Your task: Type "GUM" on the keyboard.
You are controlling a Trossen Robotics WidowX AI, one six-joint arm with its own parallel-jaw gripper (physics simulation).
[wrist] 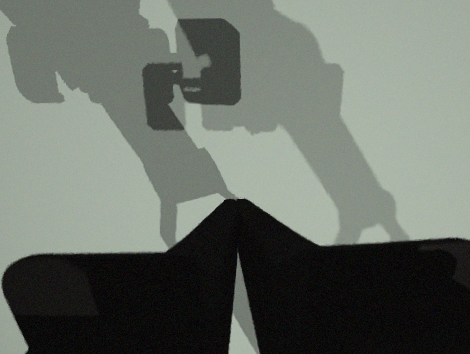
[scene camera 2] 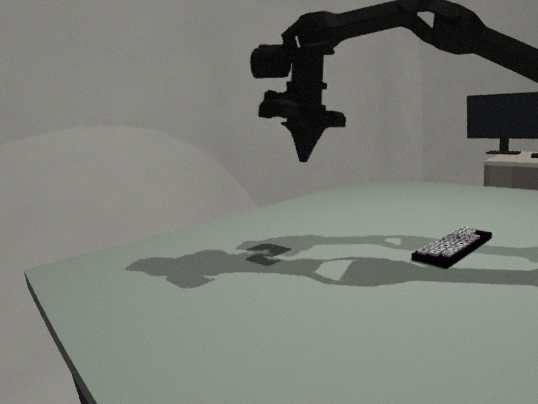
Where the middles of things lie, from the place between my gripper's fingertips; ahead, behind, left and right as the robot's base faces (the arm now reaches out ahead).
Scene:
My hand is 230 mm past the black keyboard (scene camera 2: 446,251), 160 mm to the left of it and 160 mm above it.

